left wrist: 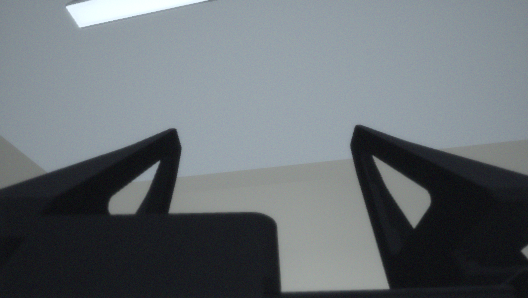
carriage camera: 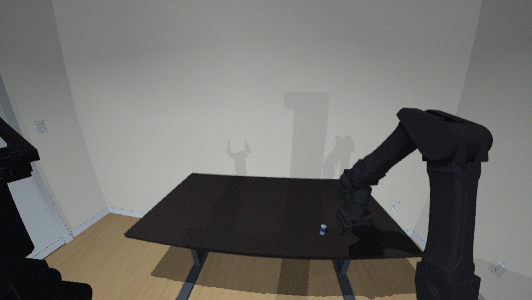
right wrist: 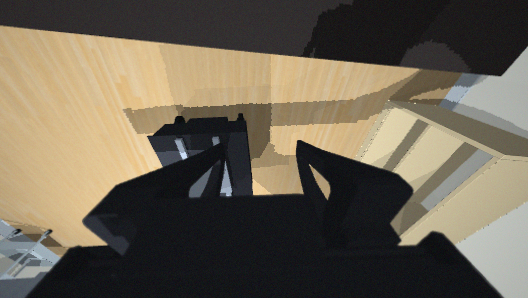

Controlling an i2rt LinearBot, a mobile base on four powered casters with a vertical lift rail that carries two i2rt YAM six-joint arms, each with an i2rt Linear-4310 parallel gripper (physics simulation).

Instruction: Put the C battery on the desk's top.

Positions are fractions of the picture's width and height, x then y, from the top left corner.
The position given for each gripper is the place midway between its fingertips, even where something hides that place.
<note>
In view: the left gripper (left wrist: 0.50,0.46), the right gripper (right wrist: 0.49,0.50), a tan shelf unit (right wrist: 0.80,0.48) and a dark desk (carriage camera: 0.51,0.72).
The dark desk is seen too in the right wrist view (right wrist: 0.90,0.15).
</note>
